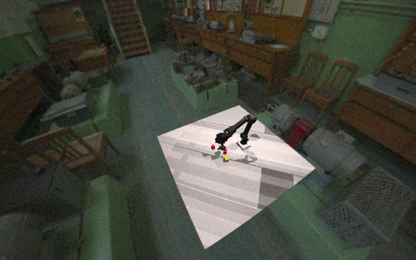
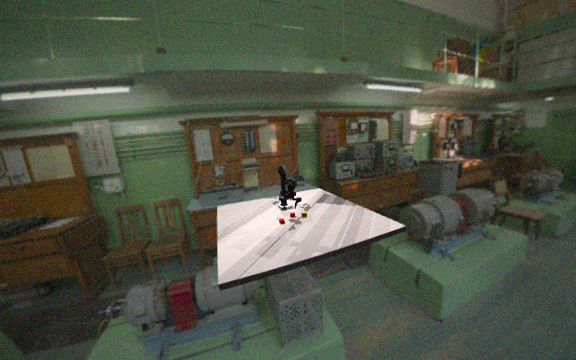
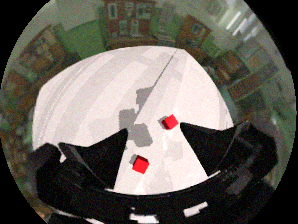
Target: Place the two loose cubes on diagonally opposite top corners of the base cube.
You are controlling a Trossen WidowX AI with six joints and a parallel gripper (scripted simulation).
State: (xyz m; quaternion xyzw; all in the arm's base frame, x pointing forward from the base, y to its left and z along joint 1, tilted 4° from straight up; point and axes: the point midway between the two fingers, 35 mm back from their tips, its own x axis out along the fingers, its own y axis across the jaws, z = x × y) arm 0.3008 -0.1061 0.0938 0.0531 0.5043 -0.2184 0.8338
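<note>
Right now my gripper tip is 90 mm above the red cube, 70 mm past it and 60 mm to the right of it. Round my gripper tip: yellow cube (150 mm to the left, 90 mm below, 10 mm behind).
</note>
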